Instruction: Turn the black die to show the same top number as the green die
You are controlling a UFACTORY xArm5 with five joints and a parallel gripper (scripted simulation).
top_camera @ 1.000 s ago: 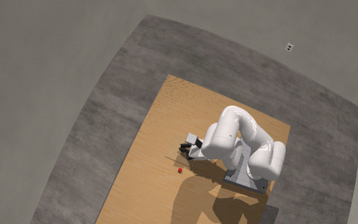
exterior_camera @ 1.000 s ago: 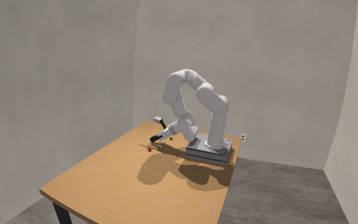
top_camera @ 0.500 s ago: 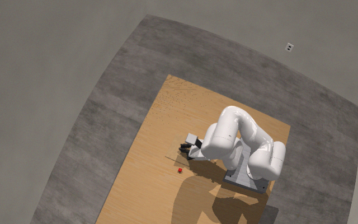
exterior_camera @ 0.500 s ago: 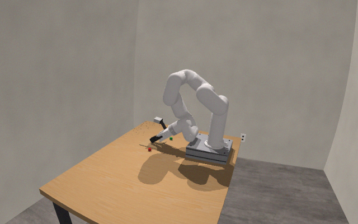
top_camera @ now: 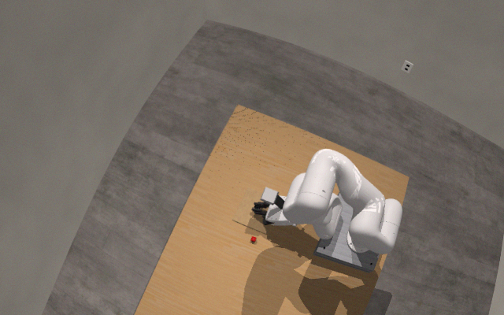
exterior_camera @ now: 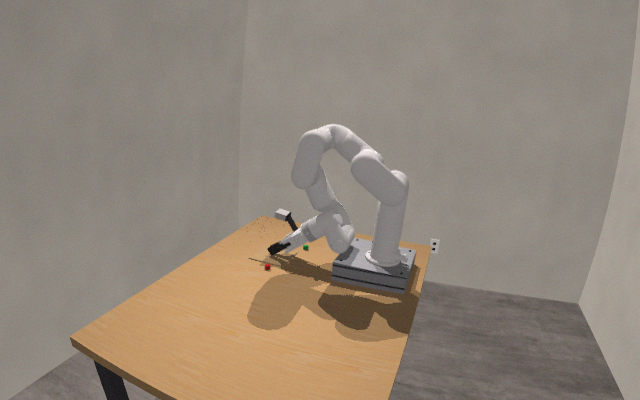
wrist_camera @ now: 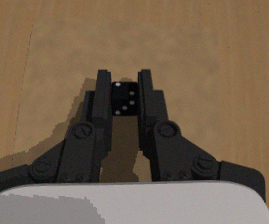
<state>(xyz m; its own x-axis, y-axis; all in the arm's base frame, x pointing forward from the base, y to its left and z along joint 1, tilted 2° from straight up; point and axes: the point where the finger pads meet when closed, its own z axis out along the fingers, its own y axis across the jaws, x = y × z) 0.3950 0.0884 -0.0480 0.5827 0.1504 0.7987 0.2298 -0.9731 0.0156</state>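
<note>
My hand is 10 mm short of the black die and 10 mm above it. Also, from my hand: tan mat 30 mm below; then red die 50 mm behind, 110 mm to the left, 20 mm below; then green die 60 mm behind, 130 mm to the right, 20 mm below.
</note>
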